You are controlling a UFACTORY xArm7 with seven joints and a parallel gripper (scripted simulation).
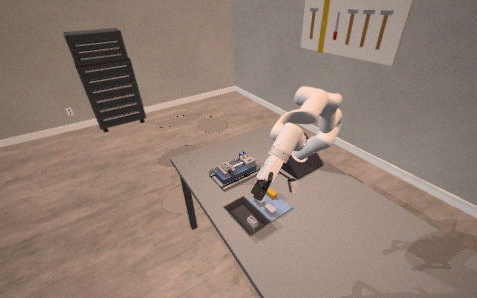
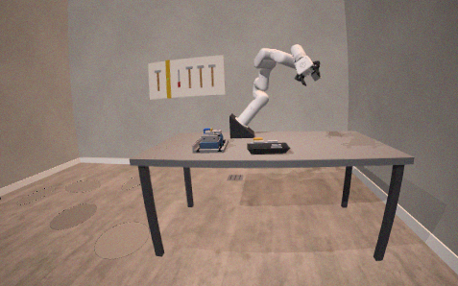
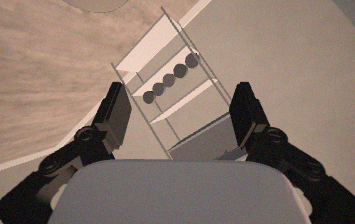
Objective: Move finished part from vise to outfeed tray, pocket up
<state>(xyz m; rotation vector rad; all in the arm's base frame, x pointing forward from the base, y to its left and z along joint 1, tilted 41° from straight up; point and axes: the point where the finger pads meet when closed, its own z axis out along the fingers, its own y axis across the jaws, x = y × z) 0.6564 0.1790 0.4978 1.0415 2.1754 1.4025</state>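
The vise handle rod lies 600 mm to the right of my hand, 340 mm below it and 240 mm behind it. Also, from my hand: vise (600 mm to the right, 380 mm below, 220 mm behind); orange block (390 mm below, 310 mm to the right, 300 mm behind); blue plate (410 mm below, 260 mm to the right, 250 mm behind).
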